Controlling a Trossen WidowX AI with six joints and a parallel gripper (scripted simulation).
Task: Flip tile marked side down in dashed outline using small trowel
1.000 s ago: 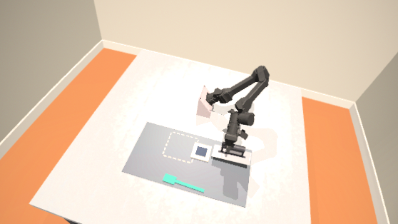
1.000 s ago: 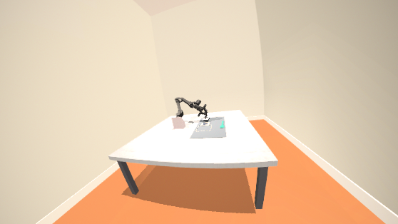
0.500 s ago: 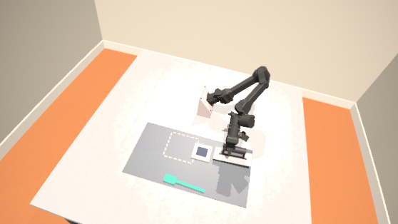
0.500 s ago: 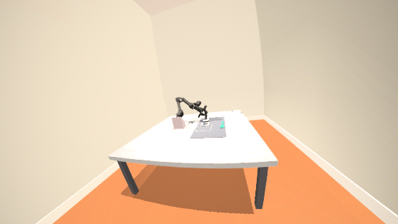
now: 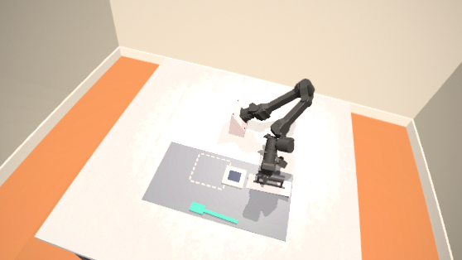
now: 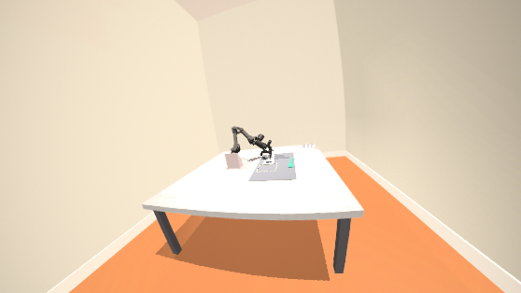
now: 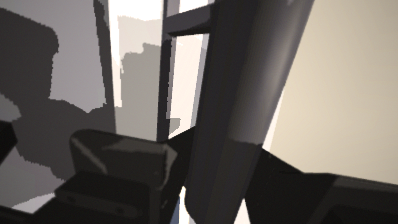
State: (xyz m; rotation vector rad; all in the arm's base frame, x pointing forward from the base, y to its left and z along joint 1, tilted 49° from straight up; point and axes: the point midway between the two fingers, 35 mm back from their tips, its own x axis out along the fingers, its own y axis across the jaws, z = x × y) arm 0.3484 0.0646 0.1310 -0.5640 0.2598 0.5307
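Now: gripper tip 140 mm to the left of the white tile, 50 mm above it and 40 mm past it. Round my gripper tip: teal trowel 220 mm to the right, 160 mm ahead, 50 mm below; grey mat 180 mm to the right, 80 mm below, 20 mm ahead.
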